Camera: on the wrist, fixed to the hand. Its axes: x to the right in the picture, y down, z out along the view.
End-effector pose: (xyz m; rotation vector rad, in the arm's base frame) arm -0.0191 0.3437 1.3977 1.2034 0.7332 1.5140
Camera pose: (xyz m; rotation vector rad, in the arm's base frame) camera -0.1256 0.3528 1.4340 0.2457 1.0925 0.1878
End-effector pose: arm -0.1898 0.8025 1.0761 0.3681 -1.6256 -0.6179
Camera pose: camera -0.0969 0.8291 1.1344 1.5540 -1.0393 -1.8670
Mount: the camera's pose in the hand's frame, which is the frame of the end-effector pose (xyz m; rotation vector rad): 0.0177 0.0659 -0.0899 -0.1418 -0.0469 -1.5759
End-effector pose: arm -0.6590 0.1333 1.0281 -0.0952 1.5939 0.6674
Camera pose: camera -0.7702 0.1514 1.0339 -1.2619 0.9686 -0.4662
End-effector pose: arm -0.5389 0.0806 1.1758 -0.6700 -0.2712 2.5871
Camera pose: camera -0.5325 0.0378 1.0716 -0.2049 -0.6545 1.0668
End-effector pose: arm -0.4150 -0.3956 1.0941 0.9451 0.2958 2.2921
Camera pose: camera -0.5182 -0.4326 1.0673 0.3581 0.5680 0.8113
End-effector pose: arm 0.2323 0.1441 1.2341 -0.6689 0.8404 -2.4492
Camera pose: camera 0.1843 0.1265 1.1335 1.0284 -0.2306 1.8697
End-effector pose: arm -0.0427 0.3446 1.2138 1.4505 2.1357 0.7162
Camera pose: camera -0.0593 0.3670 1.3232 -0.4774 2.2745 0.1494
